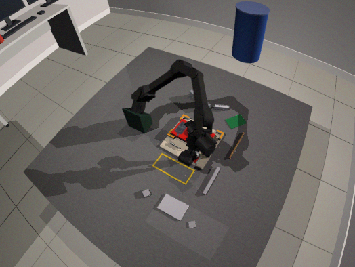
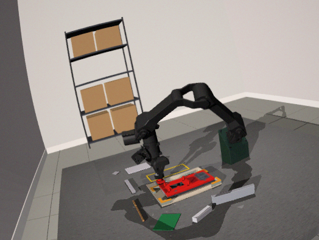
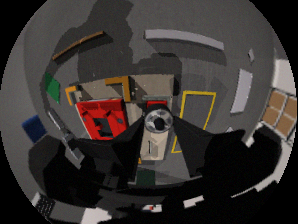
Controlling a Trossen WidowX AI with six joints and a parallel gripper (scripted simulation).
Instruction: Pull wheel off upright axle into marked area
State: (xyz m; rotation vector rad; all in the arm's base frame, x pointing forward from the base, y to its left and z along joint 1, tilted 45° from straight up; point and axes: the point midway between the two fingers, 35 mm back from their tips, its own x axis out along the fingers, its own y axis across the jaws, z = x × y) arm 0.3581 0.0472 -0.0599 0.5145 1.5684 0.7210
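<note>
My gripper tip is now right at the wheel. The rest, counted from my gripper tip: grey plate (250 mm to the right, 60 mm ahead, 40 mm below); then green square (320 mm to the left, 60 mm ahead, 40 mm below); then wooden stick (190 mm to the left, 130 mm ahead, 40 mm below).
</note>
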